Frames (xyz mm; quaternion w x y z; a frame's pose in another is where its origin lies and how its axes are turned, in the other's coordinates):
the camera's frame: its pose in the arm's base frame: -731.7 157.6 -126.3 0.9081 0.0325 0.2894 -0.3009
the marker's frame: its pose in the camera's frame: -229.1 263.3 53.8 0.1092 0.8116 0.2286 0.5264
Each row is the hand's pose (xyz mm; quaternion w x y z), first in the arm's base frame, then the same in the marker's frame.
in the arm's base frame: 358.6 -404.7 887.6 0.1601 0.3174 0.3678 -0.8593
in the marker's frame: 1308.3 984.1 -16.8 0.1364 -0.0405 -0.8312 -0.5374
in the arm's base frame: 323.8 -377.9 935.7 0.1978 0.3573 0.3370 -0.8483
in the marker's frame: 1298.1 977.6 -80.8 0.1841 -0.0767 -0.8336 -0.5151
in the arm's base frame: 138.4 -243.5 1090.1 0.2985 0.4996 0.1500 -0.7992
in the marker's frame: 1200.2 919.4 -332.4 0.3524 -0.1897 -0.8460 -0.3522
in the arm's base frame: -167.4 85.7 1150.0 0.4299 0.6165 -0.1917 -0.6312
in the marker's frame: 958.9 661.9 -616.9 0.5306 -0.3674 -0.7634 -0.0270
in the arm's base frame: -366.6 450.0 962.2 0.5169 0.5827 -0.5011 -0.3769
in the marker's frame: 709.4 282.7 -658.2 0.5747 -0.5184 -0.5606 0.2943
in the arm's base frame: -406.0 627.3 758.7 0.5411 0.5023 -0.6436 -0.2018
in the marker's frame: 592.3 57.2 -559.3 0.5427 -0.5821 -0.3977 0.4567
